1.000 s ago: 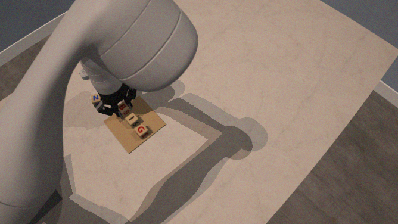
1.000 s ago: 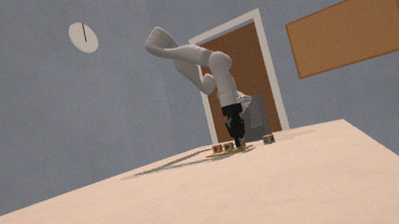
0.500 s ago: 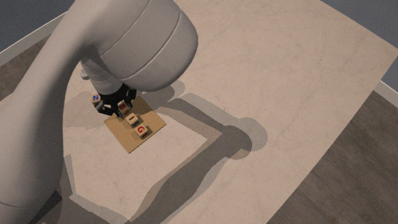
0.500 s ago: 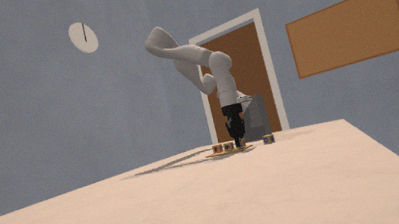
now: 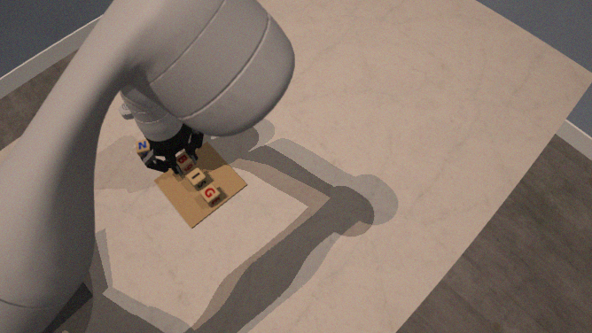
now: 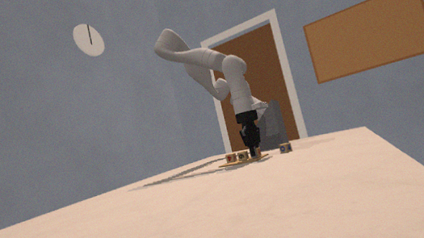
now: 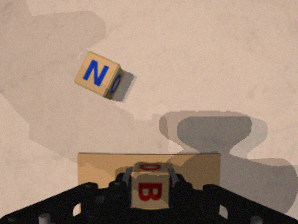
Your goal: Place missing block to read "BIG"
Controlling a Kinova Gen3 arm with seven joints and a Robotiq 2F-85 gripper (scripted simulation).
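Now: the B block right at my hand. Round my hand: letter block: 40 mm behind, 90 mm to the left, 10 mm below; mat: 50 mm to the right, 20 mm below.
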